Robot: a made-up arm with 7 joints.
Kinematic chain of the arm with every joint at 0, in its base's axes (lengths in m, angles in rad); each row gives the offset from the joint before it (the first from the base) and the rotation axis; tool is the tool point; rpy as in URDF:
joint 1: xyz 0 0 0.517 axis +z
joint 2: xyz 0 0 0 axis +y
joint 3: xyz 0 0 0.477 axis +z
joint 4: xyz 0.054 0 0 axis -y
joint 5: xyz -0.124 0 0.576 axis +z
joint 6: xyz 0 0 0 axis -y
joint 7: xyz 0.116 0 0 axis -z
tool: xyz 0 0 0 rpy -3.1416 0 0
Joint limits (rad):
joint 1: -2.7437..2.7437
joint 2: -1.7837..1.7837
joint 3: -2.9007..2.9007
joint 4: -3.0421..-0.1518
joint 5: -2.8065..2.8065
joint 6: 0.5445..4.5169
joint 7: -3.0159..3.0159
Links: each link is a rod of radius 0.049 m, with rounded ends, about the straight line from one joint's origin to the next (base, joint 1, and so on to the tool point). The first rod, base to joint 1, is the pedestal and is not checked.
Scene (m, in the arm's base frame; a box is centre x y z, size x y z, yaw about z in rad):
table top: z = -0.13
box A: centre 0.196 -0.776 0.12 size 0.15 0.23 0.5 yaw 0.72
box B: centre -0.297 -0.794 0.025 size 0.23 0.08 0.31 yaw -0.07
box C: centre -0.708 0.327 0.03 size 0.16 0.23 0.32 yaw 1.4
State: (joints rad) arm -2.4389 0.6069 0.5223 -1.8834 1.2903 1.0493 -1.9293
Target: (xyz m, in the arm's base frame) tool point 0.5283 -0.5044 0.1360
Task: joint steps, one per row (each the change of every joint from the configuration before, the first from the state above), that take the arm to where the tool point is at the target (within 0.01 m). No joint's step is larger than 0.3 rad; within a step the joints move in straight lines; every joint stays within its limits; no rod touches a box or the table.
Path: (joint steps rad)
1: 0.2145 0.1299 0.0112 -0.2586 -0.0382 0.0308 -0.0619
2: 0.2145 0.1299 0.0111 -0.2586 -0.0381 0.0308 -0.0620
3: 0.2185 0.2026 0.0956 0.2552 0.0493 0.0062 0.0620
4: 0.2186 0.2025 0.0955 0.2551 0.0492 0.0062 0.0619

